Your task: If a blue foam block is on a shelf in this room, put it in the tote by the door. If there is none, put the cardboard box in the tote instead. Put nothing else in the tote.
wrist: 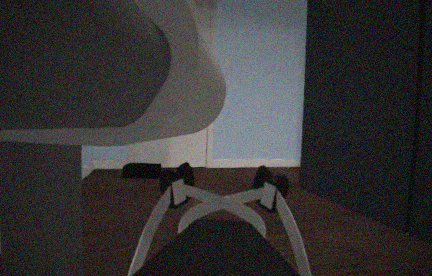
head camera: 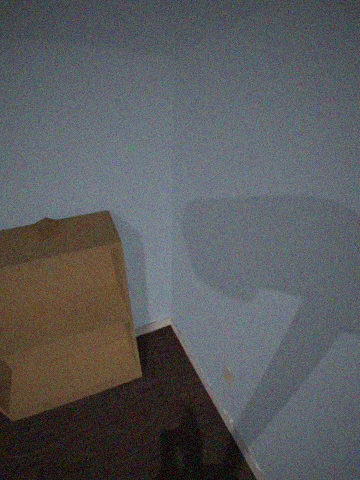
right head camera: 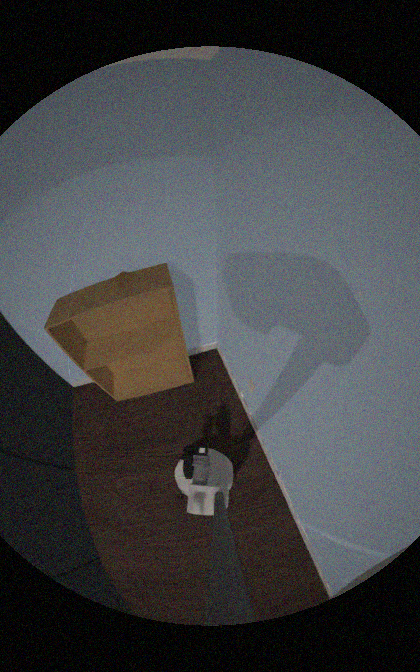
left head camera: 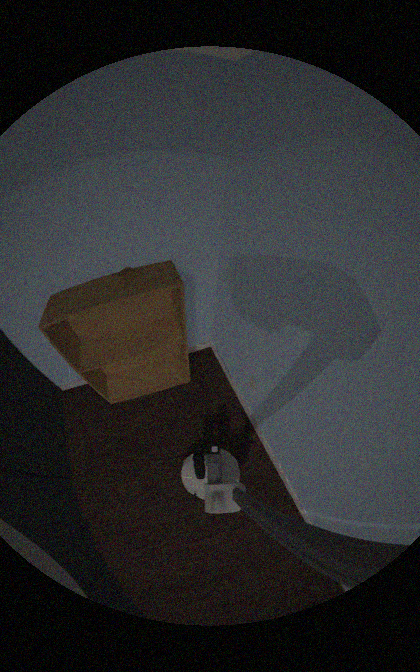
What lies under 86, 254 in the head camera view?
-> A tan wooden shelf unit.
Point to a tan wooden shelf unit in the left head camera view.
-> At 100, 306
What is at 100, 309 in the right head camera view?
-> A tan wooden shelf unit.
